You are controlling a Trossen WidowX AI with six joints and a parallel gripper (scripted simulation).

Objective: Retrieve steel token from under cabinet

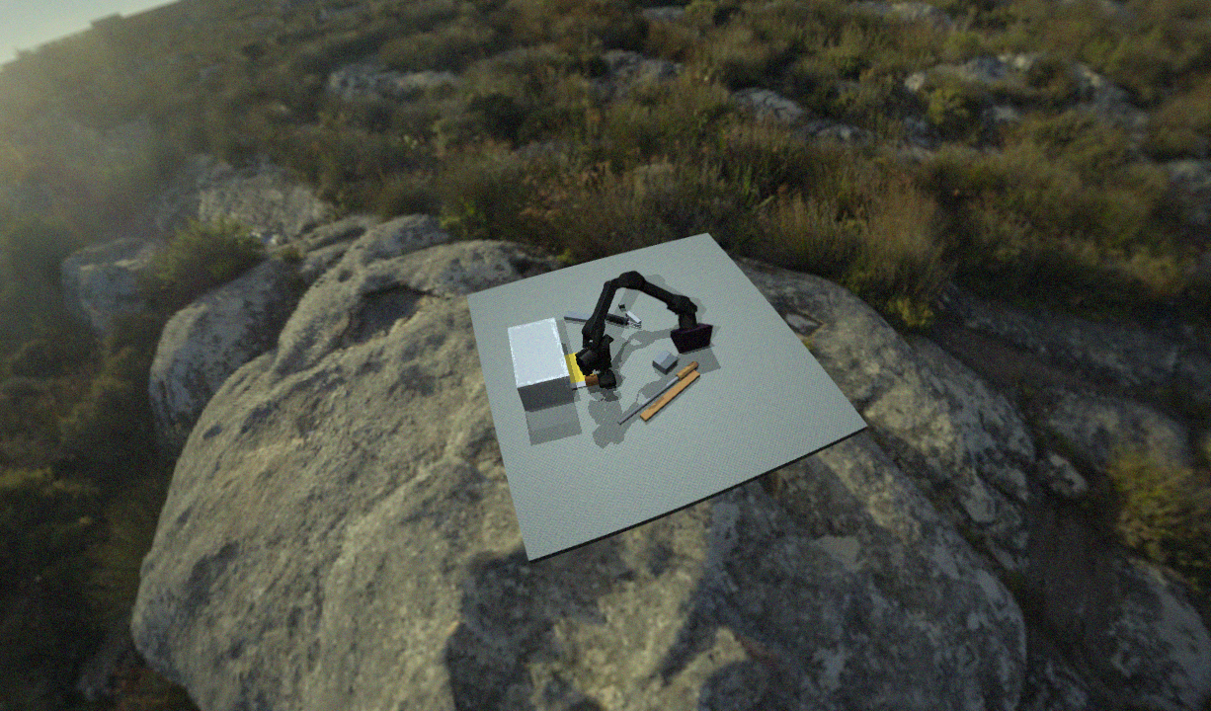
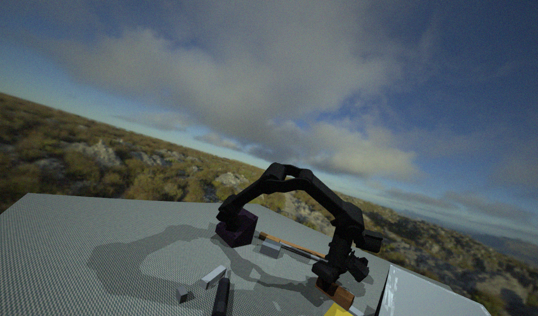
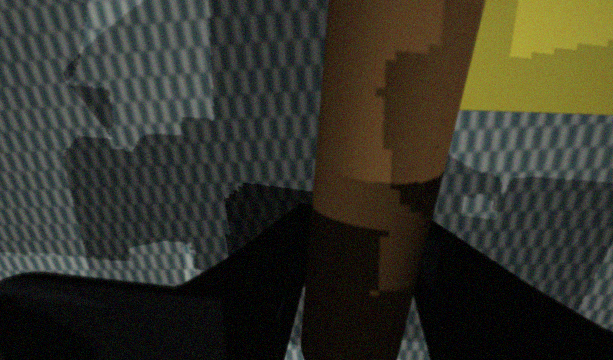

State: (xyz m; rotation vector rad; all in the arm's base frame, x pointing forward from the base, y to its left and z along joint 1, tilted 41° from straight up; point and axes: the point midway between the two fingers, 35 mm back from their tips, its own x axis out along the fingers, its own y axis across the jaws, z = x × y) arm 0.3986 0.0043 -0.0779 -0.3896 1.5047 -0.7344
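My gripper tip is 250 mm past the grey block, 30 mm to the right of it and 10 mm below it. Also, from my gripper tip: grey bar 240 mm behind, 250 mm to the right; then small grey cube 230 mm behind, 340 mm to the right; then wooden stick 200 mm behind, 170 mm to the left.
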